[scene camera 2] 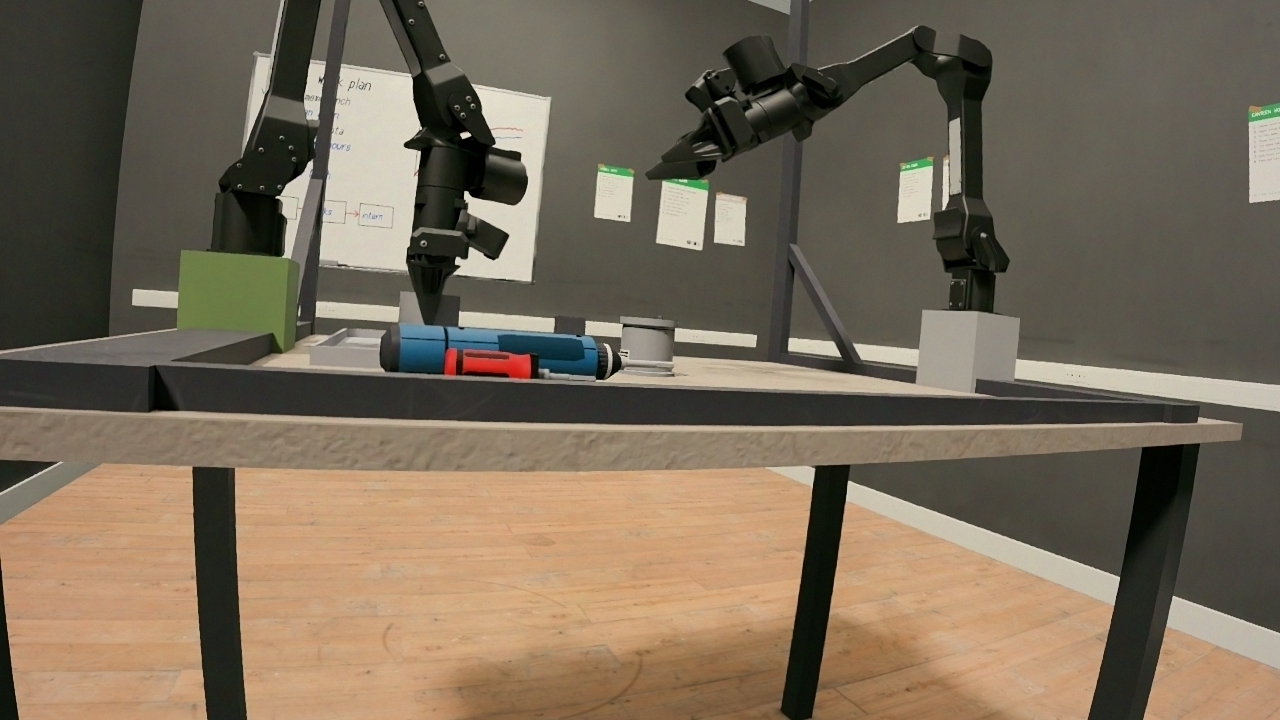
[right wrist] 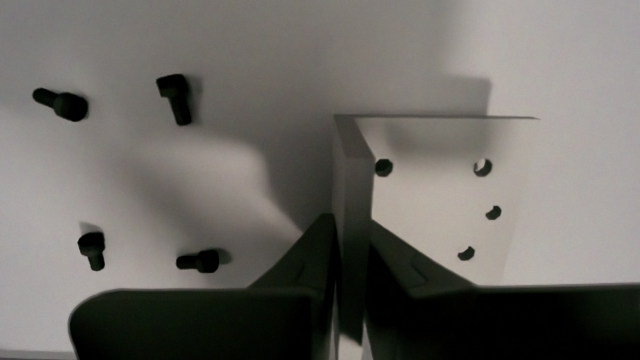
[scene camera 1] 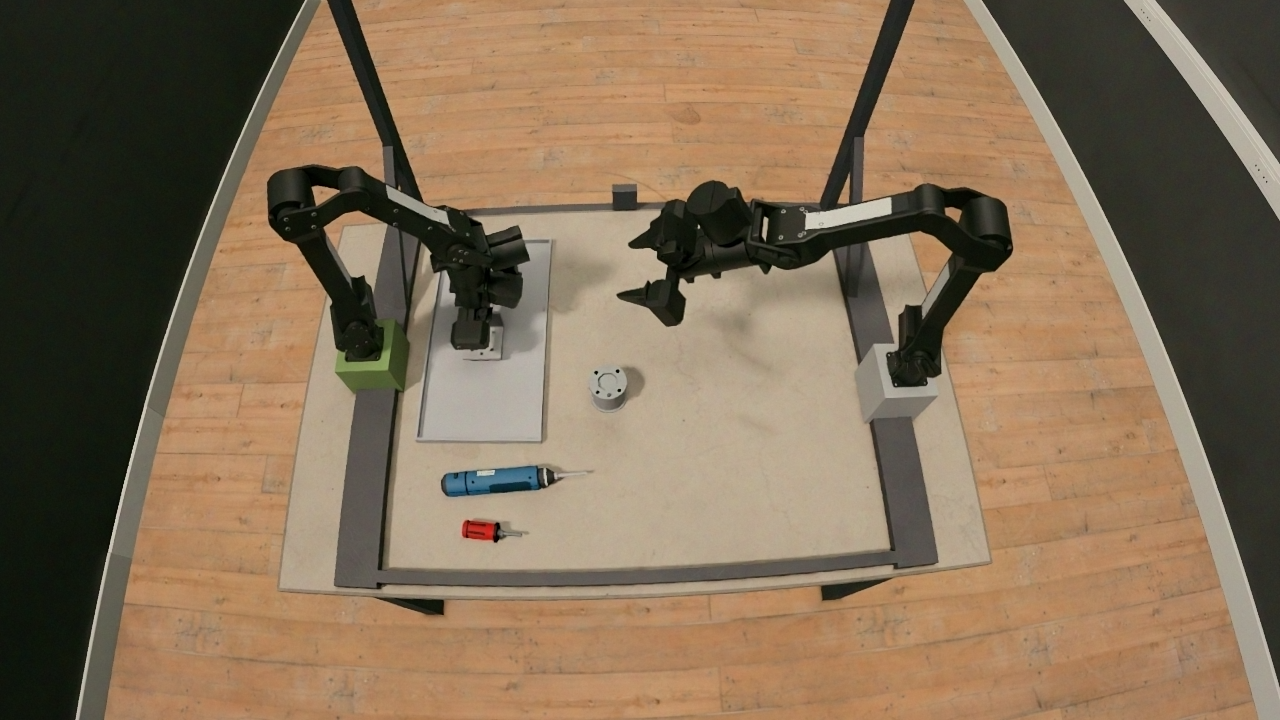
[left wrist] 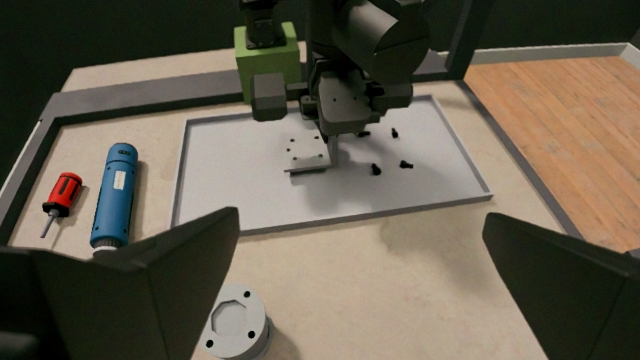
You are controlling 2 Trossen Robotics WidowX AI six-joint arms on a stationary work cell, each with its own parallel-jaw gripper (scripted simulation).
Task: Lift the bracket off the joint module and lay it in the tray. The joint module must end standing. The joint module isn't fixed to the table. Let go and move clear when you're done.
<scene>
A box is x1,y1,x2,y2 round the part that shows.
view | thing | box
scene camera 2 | my left gripper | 645,68,770,180
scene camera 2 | my right gripper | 405,186,509,324
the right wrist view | my right gripper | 67,213,639,359
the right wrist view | grey L-shaped bracket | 331,114,540,359
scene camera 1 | my left gripper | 616,199,723,326
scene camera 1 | my right gripper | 449,264,522,349
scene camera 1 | grey L-shaped bracket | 462,311,503,359
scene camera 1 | grey round joint module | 589,364,626,412
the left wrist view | my left gripper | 0,206,639,359
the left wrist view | my right gripper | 250,36,413,143
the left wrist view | grey L-shaped bracket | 279,129,336,172
</scene>
